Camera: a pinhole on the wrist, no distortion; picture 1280 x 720 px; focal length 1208.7 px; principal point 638.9 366.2 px. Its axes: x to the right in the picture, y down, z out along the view. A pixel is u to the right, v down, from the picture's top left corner.
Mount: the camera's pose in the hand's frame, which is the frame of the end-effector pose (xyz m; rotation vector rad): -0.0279 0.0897 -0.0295 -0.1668 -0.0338 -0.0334
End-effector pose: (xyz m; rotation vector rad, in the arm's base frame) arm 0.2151 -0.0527 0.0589 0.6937 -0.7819 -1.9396
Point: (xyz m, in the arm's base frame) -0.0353 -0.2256 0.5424
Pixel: 1184.2 687.3
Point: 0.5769 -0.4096 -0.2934
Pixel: behind the camera
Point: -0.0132 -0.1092 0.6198
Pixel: 856.9 668.2
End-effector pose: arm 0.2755 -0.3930 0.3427 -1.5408 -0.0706 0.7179
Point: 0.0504 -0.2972 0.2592
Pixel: 267.5 476.1
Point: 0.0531 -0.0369 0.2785
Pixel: 793.3 186.9
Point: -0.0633 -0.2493 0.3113
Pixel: 63.4 327.1
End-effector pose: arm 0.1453 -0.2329 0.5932 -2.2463 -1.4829 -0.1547
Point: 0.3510 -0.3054 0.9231
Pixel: behind the camera
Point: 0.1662 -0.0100 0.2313
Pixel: 988.4 70.8
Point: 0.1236 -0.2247 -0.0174
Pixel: 322.0 298.7
